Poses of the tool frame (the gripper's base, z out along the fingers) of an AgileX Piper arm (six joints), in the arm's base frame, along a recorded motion.
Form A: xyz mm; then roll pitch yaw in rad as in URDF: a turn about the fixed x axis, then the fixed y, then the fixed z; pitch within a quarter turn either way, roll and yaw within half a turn.
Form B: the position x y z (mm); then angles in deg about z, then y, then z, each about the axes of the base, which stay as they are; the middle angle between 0 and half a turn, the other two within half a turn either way. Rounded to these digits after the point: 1 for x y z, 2 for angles.
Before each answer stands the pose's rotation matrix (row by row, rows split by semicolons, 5 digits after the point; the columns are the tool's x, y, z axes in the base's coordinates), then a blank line. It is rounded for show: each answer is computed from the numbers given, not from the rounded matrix.
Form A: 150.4 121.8 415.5 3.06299 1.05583 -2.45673
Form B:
-0.38145 -0.68354 0.62231; -0.31154 0.72889 0.60964; -0.87031 0.03867 -0.49098

150.4 121.8 415.5 2.54 119.41 44.41
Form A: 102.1 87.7 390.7 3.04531 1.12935 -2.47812
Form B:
-0.33661 -0.68148 0.64983; -0.26312 0.73068 0.62998; -0.90413 0.04107 -0.42527

102.1 87.7 390.7 2.60 115.17 44.11
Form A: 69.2 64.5 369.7 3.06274 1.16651 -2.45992
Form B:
-0.30545 -0.68437 0.66207; -0.24786 0.72848 0.63866; -0.91938 0.03099 -0.39214

69.2 64.5 369.7 1.93 113.09 43.97
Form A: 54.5 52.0 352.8 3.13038 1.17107 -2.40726
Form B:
-0.28887 -0.67772 0.67621; -0.26078 0.73531 0.62555; -0.92117 0.00436 -0.38914

54.5 52.0 352.8 0.27 112.90 42.77
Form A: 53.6 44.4 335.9 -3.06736 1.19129 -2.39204
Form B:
-0.27118 -0.62901 0.72857; -0.25240 0.77691 0.57680; -0.92885 -0.02748 -0.36944

53.6 44.4 335.9 -1.69 111.68 38.37
